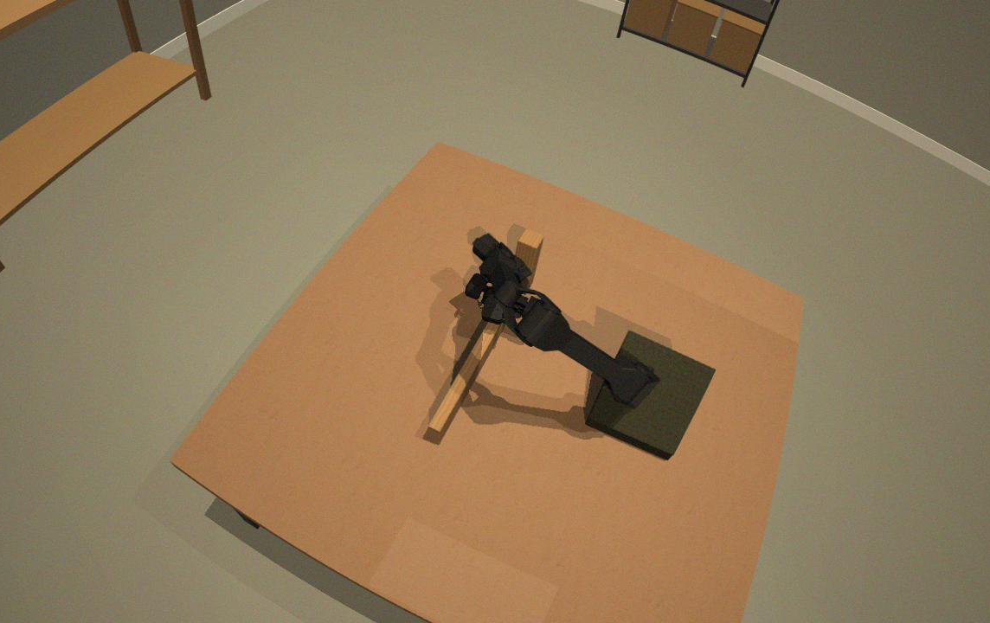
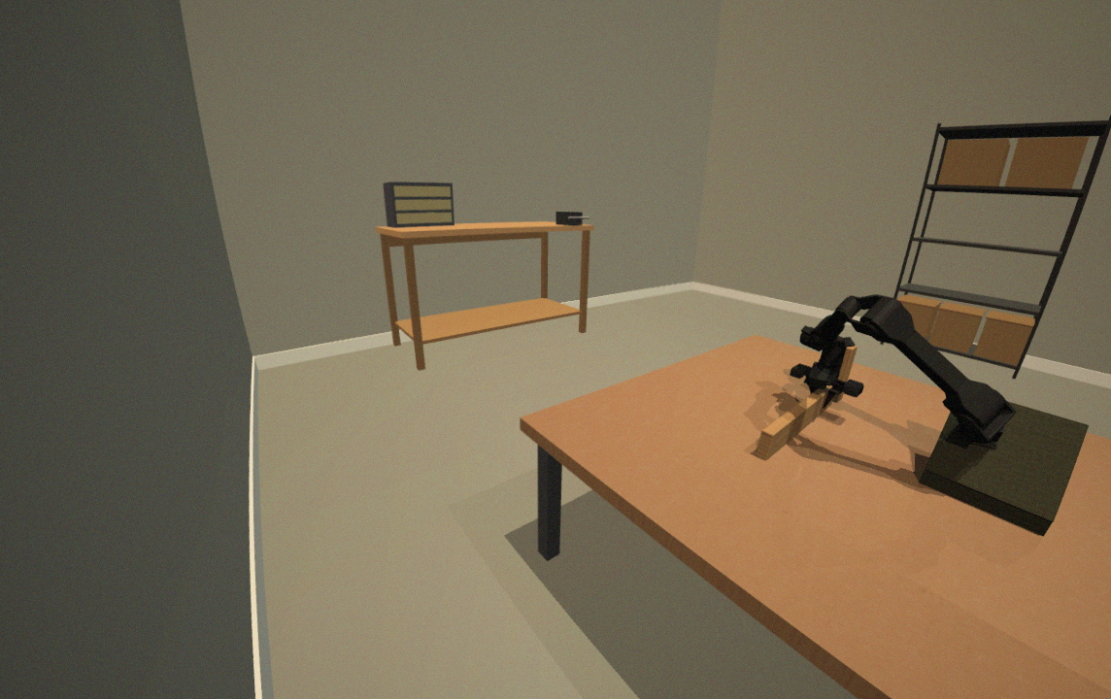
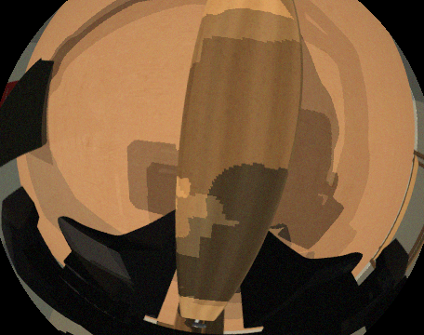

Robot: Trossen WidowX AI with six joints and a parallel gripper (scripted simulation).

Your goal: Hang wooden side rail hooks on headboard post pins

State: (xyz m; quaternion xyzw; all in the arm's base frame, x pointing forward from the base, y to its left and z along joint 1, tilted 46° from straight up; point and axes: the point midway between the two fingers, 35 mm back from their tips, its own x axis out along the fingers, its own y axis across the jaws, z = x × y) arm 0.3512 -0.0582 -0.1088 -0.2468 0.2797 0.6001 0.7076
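The wooden headboard post is 10 mm behind my gripper tip, 140 mm to the right of it and 60 mm above it.
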